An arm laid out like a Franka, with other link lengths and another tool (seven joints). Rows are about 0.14 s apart.
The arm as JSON. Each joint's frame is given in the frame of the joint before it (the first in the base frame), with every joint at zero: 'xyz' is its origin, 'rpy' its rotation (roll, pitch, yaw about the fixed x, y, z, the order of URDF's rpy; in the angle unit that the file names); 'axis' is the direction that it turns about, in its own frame. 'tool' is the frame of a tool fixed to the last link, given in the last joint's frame.
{
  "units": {
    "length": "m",
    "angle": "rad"
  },
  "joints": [
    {
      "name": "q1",
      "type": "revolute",
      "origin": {
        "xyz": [
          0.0,
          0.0,
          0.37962
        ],
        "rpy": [
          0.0,
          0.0,
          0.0
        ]
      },
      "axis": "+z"
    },
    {
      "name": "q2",
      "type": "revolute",
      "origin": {
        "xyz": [
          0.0,
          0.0,
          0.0
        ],
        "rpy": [
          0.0,
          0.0,
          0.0
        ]
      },
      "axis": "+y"
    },
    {
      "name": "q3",
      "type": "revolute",
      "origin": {
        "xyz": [
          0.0,
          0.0,
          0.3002
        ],
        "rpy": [
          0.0,
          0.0,
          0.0
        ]
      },
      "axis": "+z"
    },
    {
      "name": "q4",
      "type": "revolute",
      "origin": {
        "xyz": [
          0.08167,
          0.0,
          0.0
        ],
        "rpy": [
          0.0,
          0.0,
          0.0
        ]
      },
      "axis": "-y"
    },
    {
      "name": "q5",
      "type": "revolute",
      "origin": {
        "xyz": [
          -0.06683,
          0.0,
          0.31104
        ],
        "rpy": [
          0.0,
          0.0,
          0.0
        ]
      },
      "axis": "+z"
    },
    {
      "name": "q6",
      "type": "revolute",
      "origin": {
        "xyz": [
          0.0,
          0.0,
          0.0
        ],
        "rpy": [
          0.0,
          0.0,
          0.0
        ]
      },
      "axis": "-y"
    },
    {
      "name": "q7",
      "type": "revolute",
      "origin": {
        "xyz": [
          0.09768,
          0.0,
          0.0
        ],
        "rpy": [
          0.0,
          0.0,
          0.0
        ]
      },
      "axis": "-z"
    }
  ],
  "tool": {
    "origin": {
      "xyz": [
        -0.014,
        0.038,
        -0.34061
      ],
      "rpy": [
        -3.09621,
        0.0,
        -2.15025
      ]
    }
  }
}
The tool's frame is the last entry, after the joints.
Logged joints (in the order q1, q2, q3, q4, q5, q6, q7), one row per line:
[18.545, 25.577, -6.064, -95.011, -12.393, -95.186, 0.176]
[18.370, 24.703, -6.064, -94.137, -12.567, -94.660, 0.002]
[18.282, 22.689, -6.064, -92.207, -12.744, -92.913, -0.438]
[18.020, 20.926, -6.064, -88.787, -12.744, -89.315, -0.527]
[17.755, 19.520, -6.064, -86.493, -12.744, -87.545, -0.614]
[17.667, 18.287, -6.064, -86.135, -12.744, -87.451, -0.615]
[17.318, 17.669, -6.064, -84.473, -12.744, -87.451, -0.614]
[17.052, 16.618, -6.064, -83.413, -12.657, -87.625, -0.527]
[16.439, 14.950, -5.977, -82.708, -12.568, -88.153, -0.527]
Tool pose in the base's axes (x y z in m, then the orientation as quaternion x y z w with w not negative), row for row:
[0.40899, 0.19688, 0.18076, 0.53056, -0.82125, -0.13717, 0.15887]
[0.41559, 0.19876, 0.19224, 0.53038, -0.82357, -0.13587, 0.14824]
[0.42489, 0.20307, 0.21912, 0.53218, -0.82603, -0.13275, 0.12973]
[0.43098, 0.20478, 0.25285, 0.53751, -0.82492, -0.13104, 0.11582]
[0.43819, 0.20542, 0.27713, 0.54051, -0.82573, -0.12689, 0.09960]
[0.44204, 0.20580, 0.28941, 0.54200, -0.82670, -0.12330, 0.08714]
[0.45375, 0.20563, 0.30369, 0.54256, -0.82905, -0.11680, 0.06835]
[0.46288, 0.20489, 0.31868, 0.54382, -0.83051, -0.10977, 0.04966]
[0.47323, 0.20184, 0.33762, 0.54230, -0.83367, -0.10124, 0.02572]
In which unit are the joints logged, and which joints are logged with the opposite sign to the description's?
The joints are logged in degrees. Opposite sign: q5, q6, q7.
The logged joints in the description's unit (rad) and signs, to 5 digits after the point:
[0.32367, 0.44640, -0.10584, -1.65825, 0.21630, 1.66131, -0.00307]
[0.32062, 0.43115, -0.10584, -1.64300, 0.21934, 1.65213, -0.00003]
[0.31908, 0.39600, -0.10584, -1.60932, 0.22242, 1.62164, 0.00764]
[0.31451, 0.36523, -0.10584, -1.54963, 0.22242, 1.55884, 0.00920]
[0.30988, 0.34069, -0.10584, -1.50959, 0.22242, 1.52795, 0.01072]
[0.30835, 0.31917, -0.10584, -1.50334, 0.22242, 1.52631, 0.01073]
[0.30226, 0.30838, -0.10584, -1.47433, 0.22242, 1.52631, 0.01072]
[0.29761, 0.29004, -0.10584, -1.45583, 0.22091, 1.52934, 0.00920]
[0.28691, 0.26093, -0.10432, -1.44353, 0.21935, 1.53856, 0.00920]

